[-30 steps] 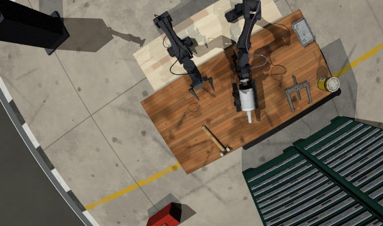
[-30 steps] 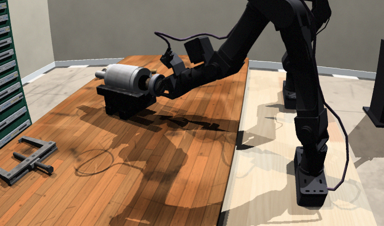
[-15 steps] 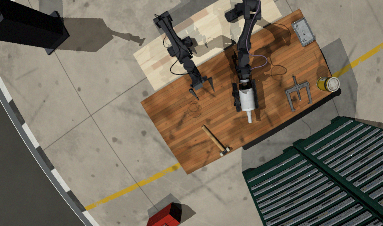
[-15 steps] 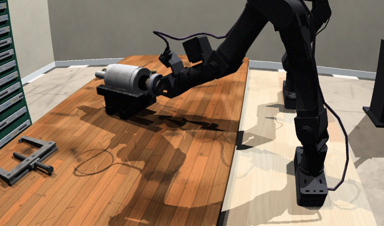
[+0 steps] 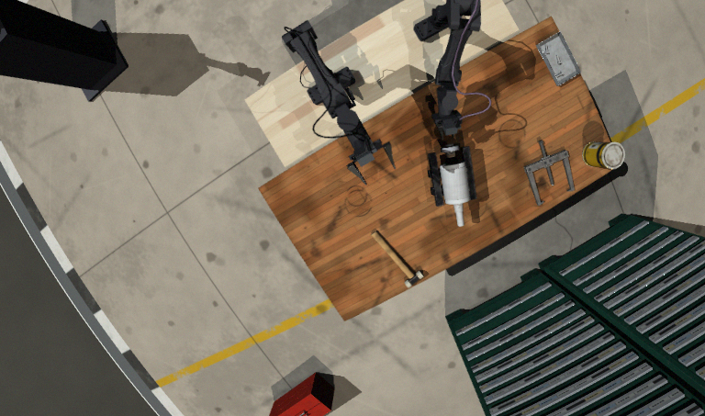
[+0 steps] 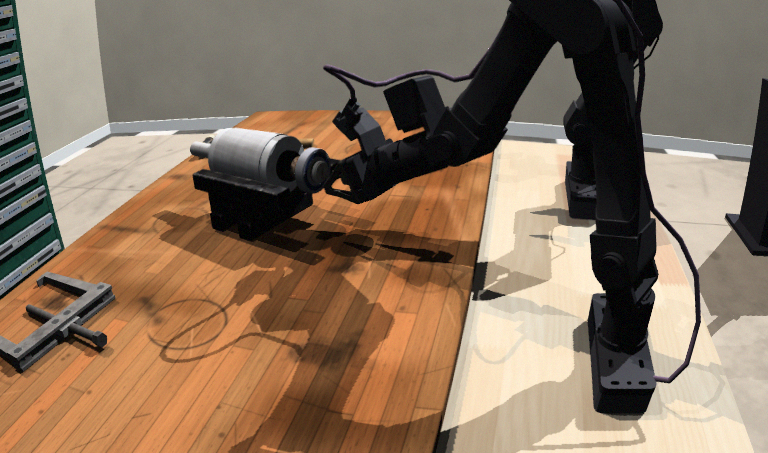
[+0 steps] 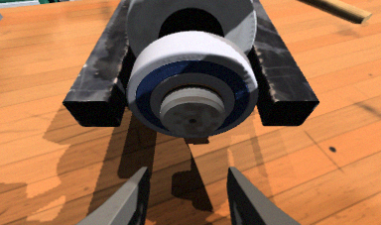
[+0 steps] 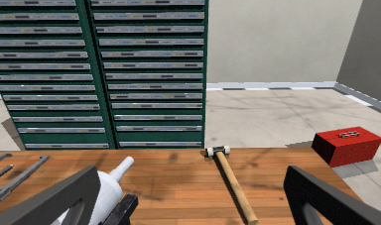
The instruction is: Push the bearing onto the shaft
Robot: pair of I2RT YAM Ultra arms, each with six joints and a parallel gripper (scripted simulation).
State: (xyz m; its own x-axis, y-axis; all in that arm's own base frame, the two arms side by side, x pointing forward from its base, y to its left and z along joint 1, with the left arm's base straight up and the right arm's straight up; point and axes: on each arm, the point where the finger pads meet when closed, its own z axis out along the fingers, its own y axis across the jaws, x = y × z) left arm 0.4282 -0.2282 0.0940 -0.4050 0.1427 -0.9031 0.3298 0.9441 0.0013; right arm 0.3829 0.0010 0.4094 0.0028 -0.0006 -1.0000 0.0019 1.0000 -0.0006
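Observation:
The bearing lies 4 cm ahead of my left hand, 2 cm to the right of it and 1 cm above it. The rest, counted from my left hand: black cradle: 17 cm ahead, 6 cm to the right, 5 cm below; rotor: 17 cm ahead, 6 cm to the right, 1 cm above.

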